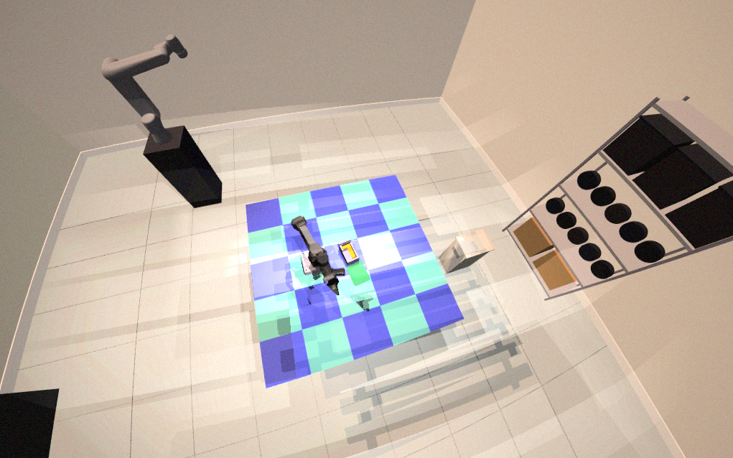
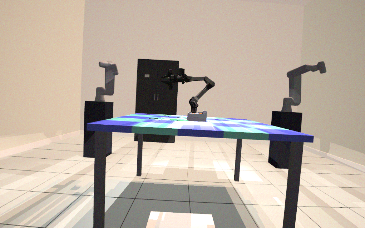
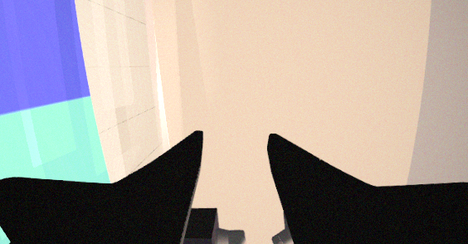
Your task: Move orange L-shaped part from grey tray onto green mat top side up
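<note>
The orange L-shaped part is 140 mm ahead of my gripper tip, 360 mm to the left of it and 310 mm below it. Round my gripper tip: green mat 180 mm ahead, 190 mm to the left, 370 mm below.
</note>
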